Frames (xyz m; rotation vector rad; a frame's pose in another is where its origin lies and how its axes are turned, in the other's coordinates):
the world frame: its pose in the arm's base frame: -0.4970 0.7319 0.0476 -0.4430 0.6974 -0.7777
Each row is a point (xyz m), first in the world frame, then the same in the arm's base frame.
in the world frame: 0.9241 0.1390 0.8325
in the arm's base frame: 0.6343 0.2108 0.1702
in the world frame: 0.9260 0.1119 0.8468
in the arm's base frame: 0.6323 0.1936 0.1955
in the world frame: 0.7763 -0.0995 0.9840
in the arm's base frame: 0.5515 0.1871 0.4772
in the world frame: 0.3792 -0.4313 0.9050
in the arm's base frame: 0.1325 0.2675 0.7804
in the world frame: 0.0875 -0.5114 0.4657
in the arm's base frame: -0.3677 0.3893 0.6409
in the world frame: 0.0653 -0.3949 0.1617
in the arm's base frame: -0.5392 0.4472 0.3693
